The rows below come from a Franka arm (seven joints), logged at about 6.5 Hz.
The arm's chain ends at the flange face. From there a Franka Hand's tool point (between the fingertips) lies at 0.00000 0.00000 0.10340 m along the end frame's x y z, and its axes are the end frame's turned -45 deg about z.
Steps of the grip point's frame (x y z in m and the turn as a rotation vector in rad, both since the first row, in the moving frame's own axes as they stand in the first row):
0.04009 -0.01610 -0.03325 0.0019 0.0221 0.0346
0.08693 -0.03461 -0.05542 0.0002 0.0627 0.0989
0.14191 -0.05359 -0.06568 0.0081 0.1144 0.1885
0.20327 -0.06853 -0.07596 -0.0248 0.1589 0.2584
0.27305 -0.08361 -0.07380 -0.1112 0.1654 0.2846
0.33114 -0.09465 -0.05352 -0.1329 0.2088 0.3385
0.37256 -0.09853 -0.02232 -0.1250 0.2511 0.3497
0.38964 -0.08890 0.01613 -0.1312 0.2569 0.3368
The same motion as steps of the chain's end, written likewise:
0.01546 -0.03800 -0.03322 0.0170 0.0143 0.0346
0.03221 -0.08158 -0.05522 0.0445 0.0442 0.0989
0.05390 -0.13008 -0.06500 0.0866 0.0752 0.1885
0.08079 -0.18426 -0.07463 0.0948 0.1299 0.2584
0.11358 -0.25116 -0.07177 0.0383 0.1956 0.2846
0.14204 -0.29986 -0.05040 0.0537 0.2416 0.3385
0.16560 -0.32893 -0.01832 0.0892 0.2659 0.3497
0.18368 -0.33419 0.02036 0.0889 0.2744 0.3368

